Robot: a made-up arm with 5 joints.
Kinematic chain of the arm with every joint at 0, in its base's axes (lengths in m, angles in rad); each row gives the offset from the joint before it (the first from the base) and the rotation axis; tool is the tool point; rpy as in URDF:
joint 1: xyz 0 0 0.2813 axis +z
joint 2: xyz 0 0 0 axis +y
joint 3: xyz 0.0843 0 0.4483 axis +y
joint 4: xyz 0.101 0 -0.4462 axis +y
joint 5: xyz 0.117 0 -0.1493 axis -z
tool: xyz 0 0 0 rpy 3.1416 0 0
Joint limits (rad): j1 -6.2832..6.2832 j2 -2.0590..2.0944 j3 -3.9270..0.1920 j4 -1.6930..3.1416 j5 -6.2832..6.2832
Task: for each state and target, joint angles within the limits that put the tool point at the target. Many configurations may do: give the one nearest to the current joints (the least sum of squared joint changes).
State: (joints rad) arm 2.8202 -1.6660 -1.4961 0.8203 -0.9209
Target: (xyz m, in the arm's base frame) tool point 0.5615 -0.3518 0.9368
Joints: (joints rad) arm 2.5819 -1.6485 -1.6892 0.7386 -0.9209
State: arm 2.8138 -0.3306 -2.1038 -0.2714 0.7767
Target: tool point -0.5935 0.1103 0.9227
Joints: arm 2.9578 -0.1561 -1.3079 -0.2157 0.7767
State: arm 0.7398 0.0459 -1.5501 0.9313 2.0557
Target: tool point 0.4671 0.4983 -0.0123
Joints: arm 0.8177 0.7876 -1.2217 0.9585 2.0557
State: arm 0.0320 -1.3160 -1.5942 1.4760 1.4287
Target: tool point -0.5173 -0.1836 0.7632
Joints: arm 0.3411 -1.8835 -1.5466 1.6894 1.4287
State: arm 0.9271 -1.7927 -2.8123 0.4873 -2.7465
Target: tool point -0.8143 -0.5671 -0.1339
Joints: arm 0.6083 -1.8873 -3.1606 0.3587 -2.7465
